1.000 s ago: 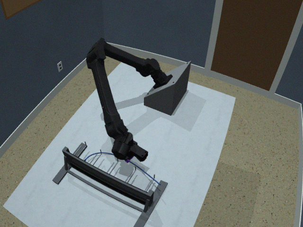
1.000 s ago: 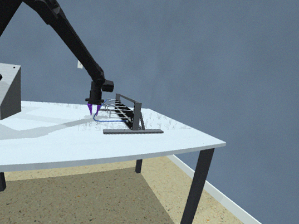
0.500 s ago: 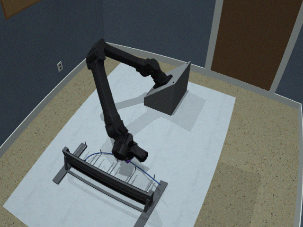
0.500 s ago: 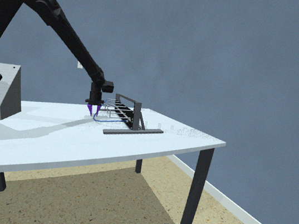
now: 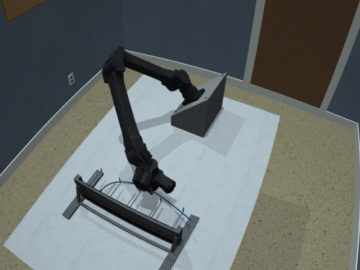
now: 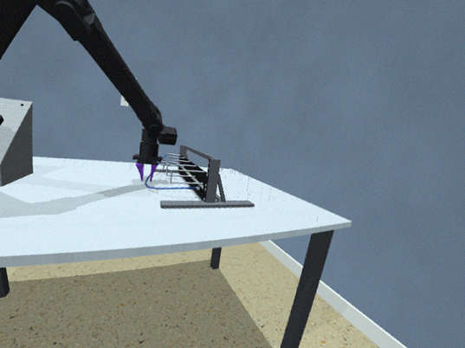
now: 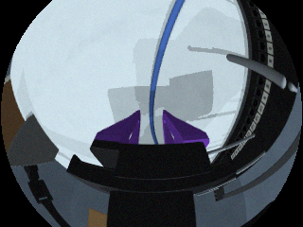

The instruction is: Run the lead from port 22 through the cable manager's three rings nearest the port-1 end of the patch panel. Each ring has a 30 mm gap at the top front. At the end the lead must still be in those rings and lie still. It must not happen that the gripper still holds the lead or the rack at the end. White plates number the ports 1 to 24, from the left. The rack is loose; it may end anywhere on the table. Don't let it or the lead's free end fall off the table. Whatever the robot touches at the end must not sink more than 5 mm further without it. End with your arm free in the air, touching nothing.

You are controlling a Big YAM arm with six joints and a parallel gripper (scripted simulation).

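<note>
My hand is 18 cm short of the dark rack, 6 cm below it and 1 cm to the left of it.
</note>
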